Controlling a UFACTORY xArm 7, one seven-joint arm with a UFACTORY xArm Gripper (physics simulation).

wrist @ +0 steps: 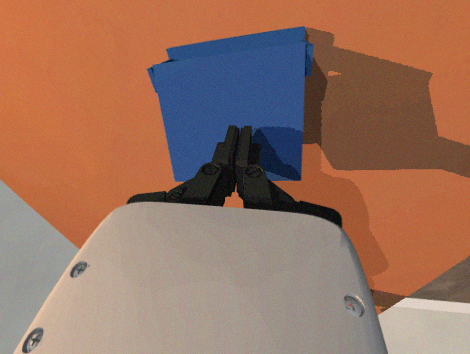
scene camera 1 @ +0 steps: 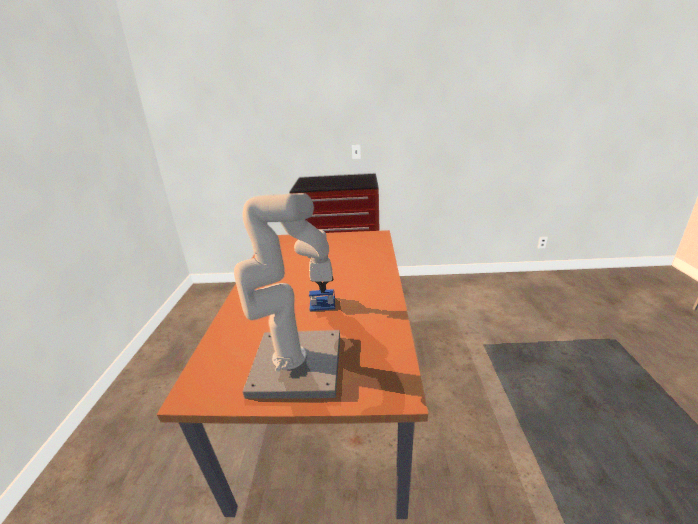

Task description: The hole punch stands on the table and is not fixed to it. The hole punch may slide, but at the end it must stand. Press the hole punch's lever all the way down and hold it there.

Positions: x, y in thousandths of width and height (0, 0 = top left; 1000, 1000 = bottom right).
Labels:
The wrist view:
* my gripper: 512, 403
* blue hole punch: 627, 100

